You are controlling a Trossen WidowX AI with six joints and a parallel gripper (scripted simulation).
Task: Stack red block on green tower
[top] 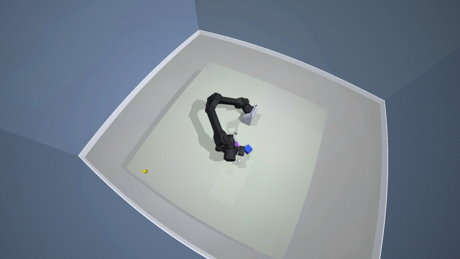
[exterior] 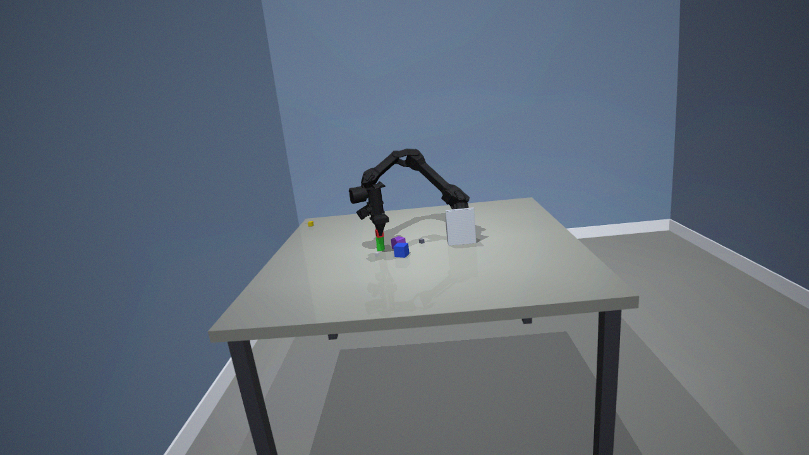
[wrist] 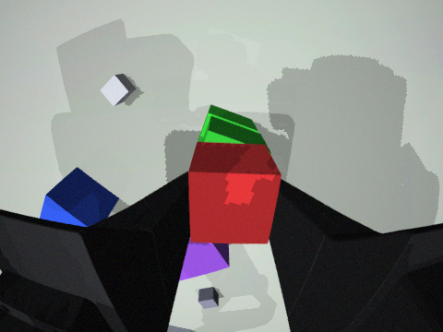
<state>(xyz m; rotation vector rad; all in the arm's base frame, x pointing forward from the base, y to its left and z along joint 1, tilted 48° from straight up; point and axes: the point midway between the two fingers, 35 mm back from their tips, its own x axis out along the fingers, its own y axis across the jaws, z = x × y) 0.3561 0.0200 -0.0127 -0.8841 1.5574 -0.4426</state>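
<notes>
The red block is 1 cm above my gripper tip. Round my gripper tip: blue block (9 cm behind, 10 cm to the left, 4 cm below); then yellow cube (43 cm ahead, 49 cm to the right, 6 cm below); then purple block (8 cm behind, 4 cm below).
</notes>
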